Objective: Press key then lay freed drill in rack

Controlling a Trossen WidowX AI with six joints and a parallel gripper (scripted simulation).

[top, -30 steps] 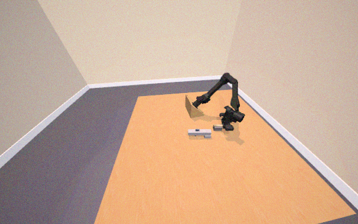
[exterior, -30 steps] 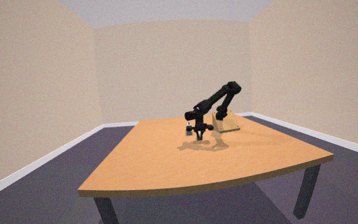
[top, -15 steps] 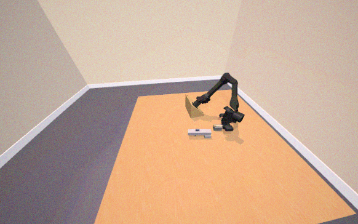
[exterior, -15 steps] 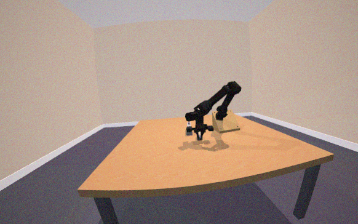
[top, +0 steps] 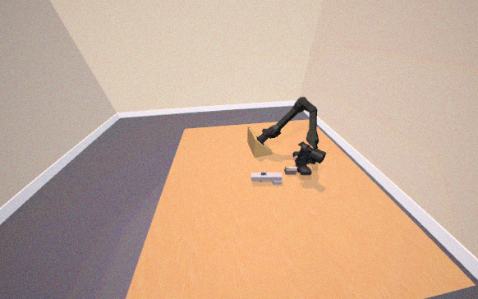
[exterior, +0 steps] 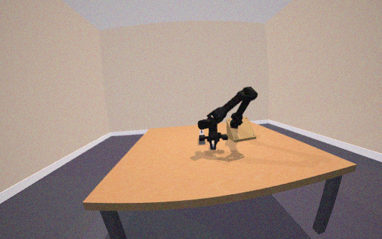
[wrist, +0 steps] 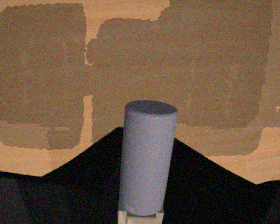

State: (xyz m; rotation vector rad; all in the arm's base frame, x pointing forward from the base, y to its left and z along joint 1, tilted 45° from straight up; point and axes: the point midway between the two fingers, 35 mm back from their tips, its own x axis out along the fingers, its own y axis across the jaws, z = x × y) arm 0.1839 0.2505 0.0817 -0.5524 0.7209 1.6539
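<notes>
Right now my gripper tip is 4 cm to the left of the drill and 3 cm below it. Round my gripper tip: blue key (7 cm ahead, 25 cm to the right, 4 cm above); then grey holder block (7 cm ahead, 22 cm to the right, 3 cm above); then dark grey rack (5 cm to the right, 1 cm above).
</notes>
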